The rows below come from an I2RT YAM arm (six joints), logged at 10 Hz.
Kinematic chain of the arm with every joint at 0, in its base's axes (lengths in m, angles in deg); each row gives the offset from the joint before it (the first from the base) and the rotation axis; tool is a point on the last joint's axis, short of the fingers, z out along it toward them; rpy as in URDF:
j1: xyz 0 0 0.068 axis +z
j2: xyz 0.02 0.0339 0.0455 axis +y
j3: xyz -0.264 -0.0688 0 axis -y
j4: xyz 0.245 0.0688 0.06 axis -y
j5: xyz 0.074 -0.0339 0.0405 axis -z
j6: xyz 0.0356 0 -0.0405 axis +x
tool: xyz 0 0 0 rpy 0 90 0
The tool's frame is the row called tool.
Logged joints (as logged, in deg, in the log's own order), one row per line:
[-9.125, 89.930, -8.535, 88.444, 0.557, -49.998]
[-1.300, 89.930, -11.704, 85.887, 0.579, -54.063]
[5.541, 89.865, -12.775, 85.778, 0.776, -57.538]
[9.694, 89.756, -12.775, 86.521, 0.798, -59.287]
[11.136, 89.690, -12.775, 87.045, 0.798, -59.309]
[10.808, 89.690, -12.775, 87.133, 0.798, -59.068]
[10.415, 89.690, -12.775, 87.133, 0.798, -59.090]
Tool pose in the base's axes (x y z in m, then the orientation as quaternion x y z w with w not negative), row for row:
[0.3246, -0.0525, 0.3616, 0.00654, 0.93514, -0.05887, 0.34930]
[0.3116, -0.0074, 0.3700, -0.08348, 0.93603, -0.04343, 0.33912]
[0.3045, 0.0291, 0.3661, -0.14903, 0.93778, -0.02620, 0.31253]
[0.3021, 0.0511, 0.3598, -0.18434, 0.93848, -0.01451, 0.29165]
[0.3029, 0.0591, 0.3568, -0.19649, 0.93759, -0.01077, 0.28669]
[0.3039, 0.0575, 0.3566, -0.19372, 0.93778, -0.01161, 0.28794]
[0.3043, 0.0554, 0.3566, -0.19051, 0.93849, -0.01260, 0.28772]
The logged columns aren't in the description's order. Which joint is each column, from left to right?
Columns, left to right: j1, j3, j6, j2, j5, j4.
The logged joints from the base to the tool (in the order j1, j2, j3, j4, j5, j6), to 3 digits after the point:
[-9.125, 88.444, 89.930, -49.998, 0.557, -8.535]
[-1.300, 85.887, 89.930, -54.063, 0.579, -11.704]
[5.541, 85.778, 89.865, -57.538, 0.776, -12.775]
[9.694, 86.521, 89.756, -59.287, 0.798, -12.775]
[11.136, 87.045, 89.690, -59.309, 0.798, -12.775]
[10.808, 87.133, 89.690, -59.068, 0.798, -12.775]
[10.415, 87.133, 89.690, -59.090, 0.798, -12.775]

